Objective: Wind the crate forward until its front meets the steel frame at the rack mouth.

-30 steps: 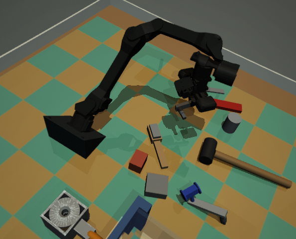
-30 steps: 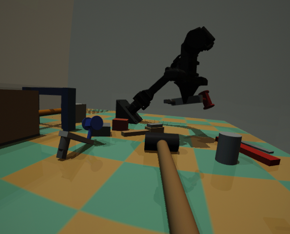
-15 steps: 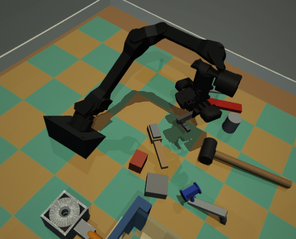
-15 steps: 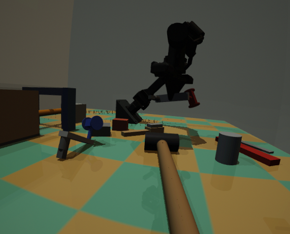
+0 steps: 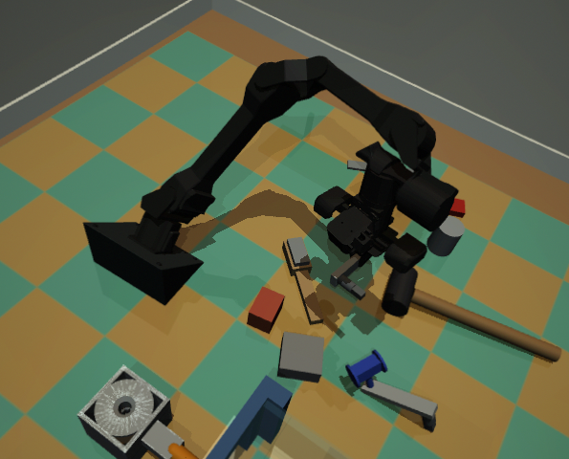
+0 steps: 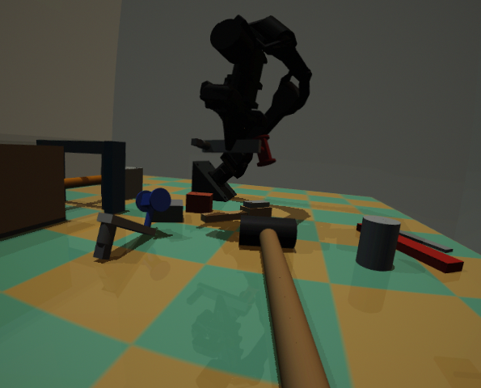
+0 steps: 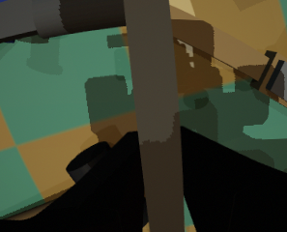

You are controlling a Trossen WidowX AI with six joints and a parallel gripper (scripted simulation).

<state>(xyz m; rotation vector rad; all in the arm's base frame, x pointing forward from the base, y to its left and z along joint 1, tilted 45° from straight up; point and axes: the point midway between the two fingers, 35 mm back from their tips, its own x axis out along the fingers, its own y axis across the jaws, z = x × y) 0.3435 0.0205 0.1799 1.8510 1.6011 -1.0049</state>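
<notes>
The red cylindrical grip lies 30 mm behind my gripper tip, 60 mm to the left of it and 10 mm above it. Round my gripper tip: blue knob (110 mm ahead, 110 mm to the right, 110 mm below); red-knobbed winch handle (10 mm behind, 10 mm to the left, 10 mm above); brush (90 mm behind, 10 mm to the left, 130 mm below).
</notes>
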